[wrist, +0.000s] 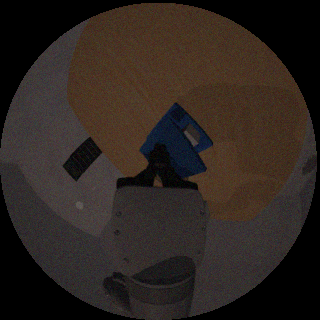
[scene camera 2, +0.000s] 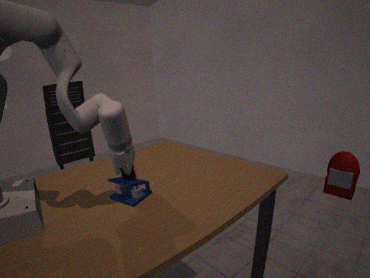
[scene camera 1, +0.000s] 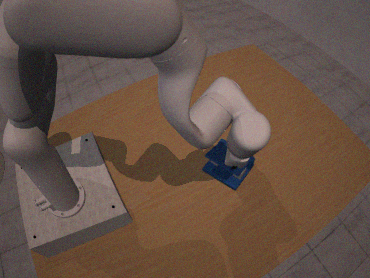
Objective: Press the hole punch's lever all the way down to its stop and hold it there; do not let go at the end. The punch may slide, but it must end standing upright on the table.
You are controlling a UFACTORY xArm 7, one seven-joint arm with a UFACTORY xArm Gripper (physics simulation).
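Frame: origin at the arm's base, x right, y ahead, z up, level; metres.
Seen in the pictures: gripper, fingertip midpoint: (wrist: 158,149) (scene camera 2: 131,178); arm's base at its link origin: (scene camera 1: 65,197).
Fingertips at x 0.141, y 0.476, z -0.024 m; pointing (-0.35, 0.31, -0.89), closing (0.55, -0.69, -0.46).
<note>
Offsets run from my fingertips to a thing's top centre. "spot": to the spot under its first point. Level surfaces: height alone.
The blue hole punch {spot: dx +0.011, dy -0.063, dz -0.055 m} (scene camera 1: 219,176) (scene camera 2: 132,201) (wrist: 203,145) stands upright on the wooden table. Its lever {dx +0.001, dy -0.019, dz +0.013 m} (scene camera 1: 215,151) (scene camera 2: 117,180) (wrist: 175,145) is the wide blue plate on top. In scene camera 2 a gap shows between lever and base, with light grey parts inside, so the lever is not down at its stop. My gripper (scene camera 1: 234,166) (scene camera 2: 129,176) (wrist: 158,149) is shut and empty, pointing down. Its dark fingertips are at the lever's top face, touching it or very close; the exact contact is too dim to tell. The wrist hides part of the lever in scene camera 1.
The wooden table {dz -0.067 m} (scene camera 1: 165,215) (scene camera 2: 215,185) (wrist: 130,65) carries the grey robot base plate (scene camera 1: 100,200) (scene camera 2: 22,225) to the left of the punch. A black slatted rack stands behind the table, and a red object (scene camera 2: 344,162) stands on the floor at the right.
</note>
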